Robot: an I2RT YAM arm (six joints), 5 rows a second.
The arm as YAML. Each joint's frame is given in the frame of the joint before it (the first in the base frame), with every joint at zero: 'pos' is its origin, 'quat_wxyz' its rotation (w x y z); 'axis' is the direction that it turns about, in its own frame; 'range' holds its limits. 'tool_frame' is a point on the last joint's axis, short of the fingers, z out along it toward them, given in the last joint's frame.
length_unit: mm
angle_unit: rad
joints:
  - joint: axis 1
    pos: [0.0, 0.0, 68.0]
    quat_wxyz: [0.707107, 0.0, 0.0, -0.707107]
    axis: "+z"
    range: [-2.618, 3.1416]
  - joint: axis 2
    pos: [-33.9, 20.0, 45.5]
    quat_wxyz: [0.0, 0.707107, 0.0, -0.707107]
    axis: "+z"
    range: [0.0, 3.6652]
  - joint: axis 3
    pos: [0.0, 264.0, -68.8]
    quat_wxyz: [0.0, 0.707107, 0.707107, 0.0]
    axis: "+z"
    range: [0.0, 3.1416]
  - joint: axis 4
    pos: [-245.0, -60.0, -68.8]
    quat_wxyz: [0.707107, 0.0, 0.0, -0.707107]
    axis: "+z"
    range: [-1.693, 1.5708]
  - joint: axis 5
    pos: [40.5, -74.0, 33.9]
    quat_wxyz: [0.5, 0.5, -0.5, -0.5]
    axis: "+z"
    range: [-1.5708, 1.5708]
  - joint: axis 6
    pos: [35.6, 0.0, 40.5]
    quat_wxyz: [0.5, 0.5, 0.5, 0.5]
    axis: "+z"
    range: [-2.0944, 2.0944]
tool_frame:
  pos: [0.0, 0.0, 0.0]
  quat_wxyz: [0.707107, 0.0, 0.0, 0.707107]
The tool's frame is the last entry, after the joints.
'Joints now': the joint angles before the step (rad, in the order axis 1, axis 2, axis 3, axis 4, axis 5, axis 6). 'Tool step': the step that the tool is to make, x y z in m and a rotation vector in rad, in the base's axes. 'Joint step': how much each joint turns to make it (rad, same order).
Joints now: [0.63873, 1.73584, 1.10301, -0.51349, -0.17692, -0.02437]
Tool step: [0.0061, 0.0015, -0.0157, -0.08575, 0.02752, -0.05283]
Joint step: [-0.00005, 0.06435, 0.02461, -0.02936, 0.06856, 0.02917]
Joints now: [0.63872, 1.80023, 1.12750, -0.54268, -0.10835, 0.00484]
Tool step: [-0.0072, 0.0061, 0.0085, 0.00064, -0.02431, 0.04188]
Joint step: [0.02747, -0.02554, 0.00217, -0.00995, 0.00818, -0.01864]
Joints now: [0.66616, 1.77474, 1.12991, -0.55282, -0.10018, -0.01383]
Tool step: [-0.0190, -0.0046, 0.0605, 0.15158, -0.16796, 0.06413]
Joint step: [0.02142, -0.20276, -0.02068, 0.04011, -0.03133, -0.03199]
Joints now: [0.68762, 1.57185, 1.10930, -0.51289, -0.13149, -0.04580]
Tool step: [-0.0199, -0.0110, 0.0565, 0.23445, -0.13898, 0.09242]
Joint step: [-0.00151, -0.18416, -0.01608, 0.08667, -0.13163, -0.00897]
